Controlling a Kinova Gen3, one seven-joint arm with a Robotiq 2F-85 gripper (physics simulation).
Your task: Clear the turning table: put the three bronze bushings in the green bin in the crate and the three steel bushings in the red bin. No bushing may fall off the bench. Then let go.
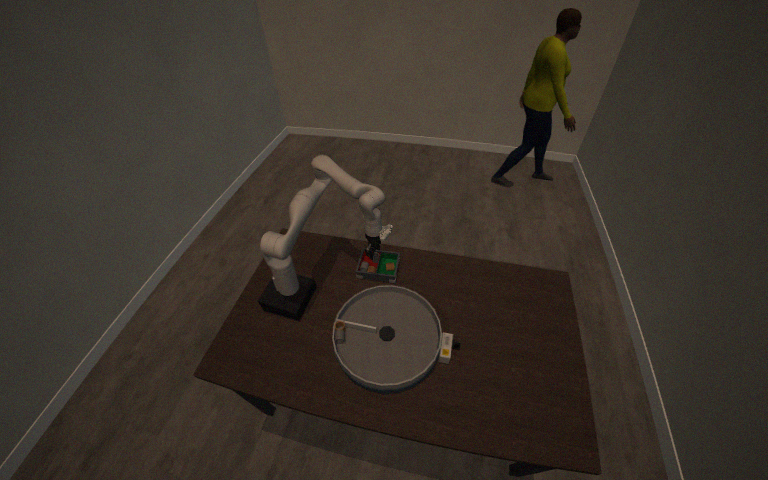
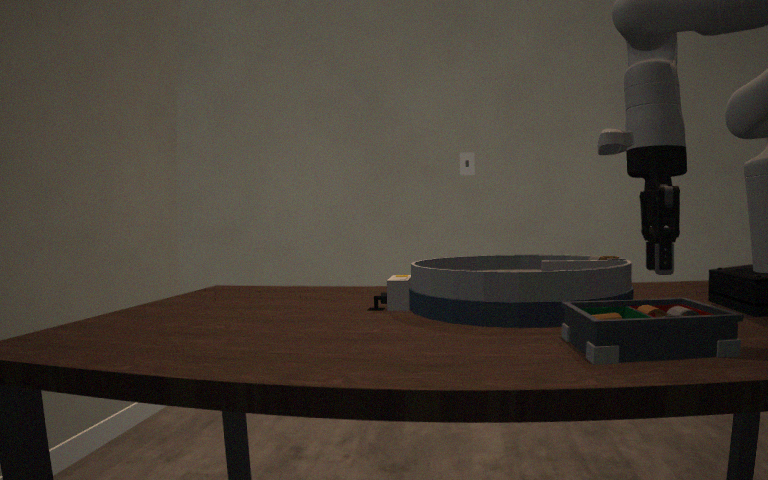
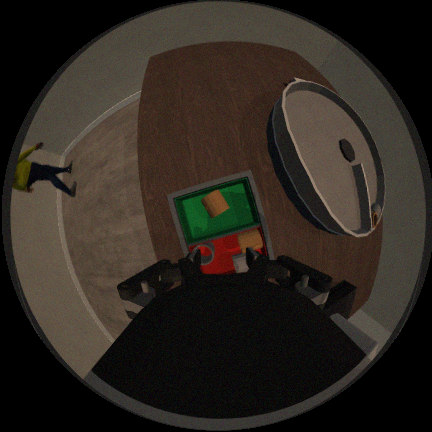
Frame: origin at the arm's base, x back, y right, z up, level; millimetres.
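Seen in the pictures: gripper, fingertip midpoint: (image 1: 375, 254) (image 2: 659, 272) (image 3: 222, 255); arm's base at its link origin: (image 1: 288, 286).
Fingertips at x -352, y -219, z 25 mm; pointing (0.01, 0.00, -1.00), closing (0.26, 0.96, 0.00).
Observation:
Pixels of each thing's top centre, then the offset from my fingertips to it. "spot": a spot on its surface instead.
- upright steel bushing at its top centre: (image 3: 202, 254) dx +8, dy -38, dz -52 mm
- turning table at its top centre: (image 2: 520, 274) (image 3: 348, 149) (image 1: 387, 333) dx -111, dy +366, dz -35 mm
- white bar at a spot on its surface: (image 3: 361, 190) (image 1: 360, 325) spot: dx -5, dy +354, dz -27 mm
- dark hub at its top centre: (image 3: 348, 149) (image 1: 387, 333) dx -111, dy +366, dz -35 mm
- white box at its top centre: (image 2: 400, 277) (image 1: 446, 344) dx -344, dy +383, dz -38 mm
The gripper (image 1: 374, 255) (image 2: 659, 272) (image 3: 224, 257) is open and empty, above the red bin (image 1: 367, 259) (image 3: 220, 268) of the crate (image 1: 377, 277) (image 2: 673, 339). In the red bin are a bronze bushing (image 1: 371, 270) (image 2: 651, 310) (image 3: 250, 241), a steel bushing (image 2: 681, 311) (image 3: 240, 263) partly behind a finger, and an upright steel bushing (image 3: 213, 249). The green bin (image 3: 192, 222) holds a bronze bushing (image 1: 390, 266) (image 2: 607, 316) (image 3: 215, 203) on its side. On the turning table (image 1: 396, 362) (image 3: 320, 135), a bronze bushing (image 1: 339, 324) (image 3: 374, 219) and a steel bushing (image 1: 339, 335) (image 3: 376, 207) are close together at the rim.
A white bar (image 1: 356, 326) (image 3: 361, 190) reaches from the dark hub (image 1: 386, 333) (image 3: 347, 150) toward those two bushings. The table's raised wall (image 2: 509, 283) stands beside the crate. A white box (image 1: 446, 348) (image 2: 398, 293) adjoins the table's far side. A person (image 1: 546, 79) (image 3: 45, 173) is beyond the bench.

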